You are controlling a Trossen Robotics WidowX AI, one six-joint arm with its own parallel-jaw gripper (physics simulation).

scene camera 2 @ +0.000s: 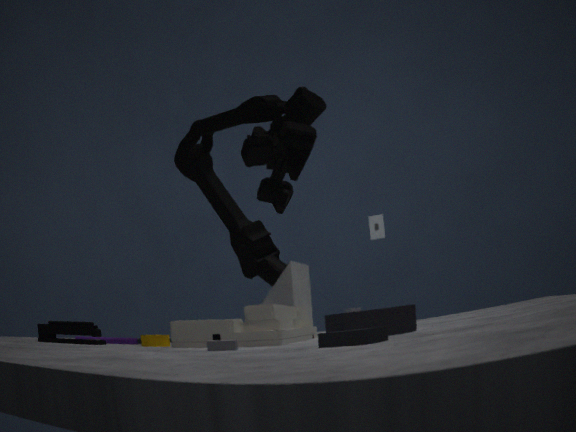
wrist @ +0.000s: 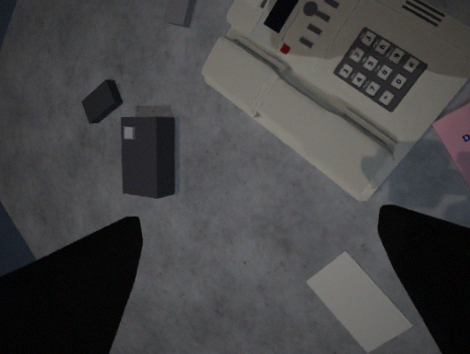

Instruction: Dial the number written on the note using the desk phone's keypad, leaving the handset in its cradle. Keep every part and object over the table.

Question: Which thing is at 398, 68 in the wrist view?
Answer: A dark keypad.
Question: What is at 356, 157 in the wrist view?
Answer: A handset.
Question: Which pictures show the black object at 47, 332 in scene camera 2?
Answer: Scene camera 2 only.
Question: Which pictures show my gripper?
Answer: Scene camera 2 and the wrist view: all of them.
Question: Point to a note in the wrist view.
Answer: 346, 289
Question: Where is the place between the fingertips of my gripper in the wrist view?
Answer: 260, 224
